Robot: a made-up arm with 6 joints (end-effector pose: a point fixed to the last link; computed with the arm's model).
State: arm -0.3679 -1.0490 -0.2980 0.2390 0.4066 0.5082
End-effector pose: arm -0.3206 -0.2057 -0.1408 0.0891 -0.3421 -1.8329
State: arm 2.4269 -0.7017 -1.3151 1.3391 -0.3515 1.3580
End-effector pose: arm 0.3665 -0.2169 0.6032 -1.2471 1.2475 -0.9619
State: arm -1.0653 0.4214 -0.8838 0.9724 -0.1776 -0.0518
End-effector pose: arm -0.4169 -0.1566 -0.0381 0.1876 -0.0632 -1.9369
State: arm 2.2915 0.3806 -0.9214 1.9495 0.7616 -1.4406
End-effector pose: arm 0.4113 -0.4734 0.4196 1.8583 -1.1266 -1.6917
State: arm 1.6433 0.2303 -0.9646 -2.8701 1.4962 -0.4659
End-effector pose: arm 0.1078 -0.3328 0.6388 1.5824 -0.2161 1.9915
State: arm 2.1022 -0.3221 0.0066 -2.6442 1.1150 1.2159
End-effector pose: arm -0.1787 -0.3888 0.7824 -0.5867 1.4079 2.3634
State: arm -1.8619 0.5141 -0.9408 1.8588 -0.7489 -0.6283
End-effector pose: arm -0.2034 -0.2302 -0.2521 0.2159 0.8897 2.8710
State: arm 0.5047 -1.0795 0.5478 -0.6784 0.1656 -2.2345
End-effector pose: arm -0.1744 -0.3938 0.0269 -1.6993 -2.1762 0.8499
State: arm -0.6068 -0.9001 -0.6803 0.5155 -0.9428 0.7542
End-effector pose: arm -0.3068 -0.0899 -0.1532 0.1947 -1.3242 -1.1637
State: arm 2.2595 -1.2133 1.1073 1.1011 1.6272 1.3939
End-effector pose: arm -0.3413 -0.4127 0.1583 -0.0836 -2.5003 1.5705
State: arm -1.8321 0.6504 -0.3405 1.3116 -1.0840 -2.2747
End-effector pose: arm 0.0214 -0.3614 -0.2846 1.0927 0.3058 2.3138
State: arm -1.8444 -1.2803 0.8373 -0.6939 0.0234 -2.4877
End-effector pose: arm -0.0800 -0.4695 0.3696 1.1393 -0.0011 -0.0645
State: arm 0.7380 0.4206 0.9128 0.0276 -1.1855 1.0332
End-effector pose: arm -0.4022 0.0341 0.0534 1.9372 -0.3426 -0.3736
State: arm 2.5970 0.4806 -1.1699 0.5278 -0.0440 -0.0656
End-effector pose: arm 0.2890 -0.4727 0.1699 1.1245 -2.2639 -1.2319
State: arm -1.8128 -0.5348 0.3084 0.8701 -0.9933 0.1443
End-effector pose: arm 0.2307 -0.5806 0.1232 -0.3992 2.6286 0.3037
